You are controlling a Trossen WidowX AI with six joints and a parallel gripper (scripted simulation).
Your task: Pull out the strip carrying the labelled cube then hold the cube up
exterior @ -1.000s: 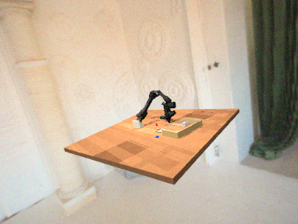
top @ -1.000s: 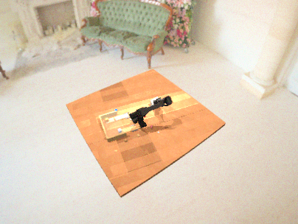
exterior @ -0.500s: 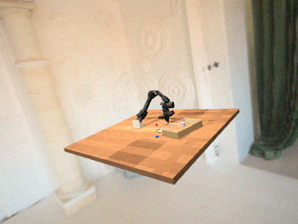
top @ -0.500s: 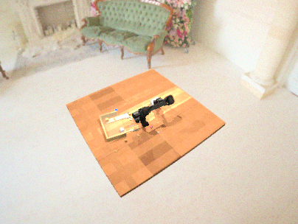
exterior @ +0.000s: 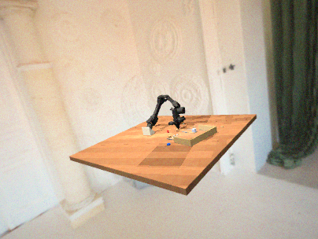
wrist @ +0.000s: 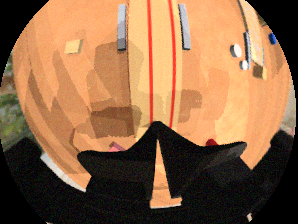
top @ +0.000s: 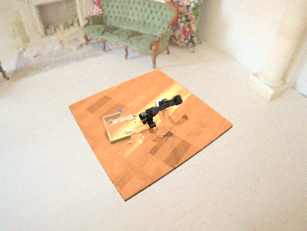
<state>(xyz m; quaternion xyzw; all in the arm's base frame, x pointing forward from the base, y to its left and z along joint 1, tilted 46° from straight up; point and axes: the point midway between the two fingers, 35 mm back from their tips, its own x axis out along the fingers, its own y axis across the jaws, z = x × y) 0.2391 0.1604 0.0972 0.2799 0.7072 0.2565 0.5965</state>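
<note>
The pale strip is 10 cm ahead of my gripper tip and 1 cm to the right of it. The rest, counted from my gripper tip: grey labelled cube: 21 cm ahead, 2 cm to the right, 2 cm above; small red piece: 6 cm behind, 9 cm to the right, 1 cm above; small blue piece: 18 cm ahead, 33 cm to the right.
</note>
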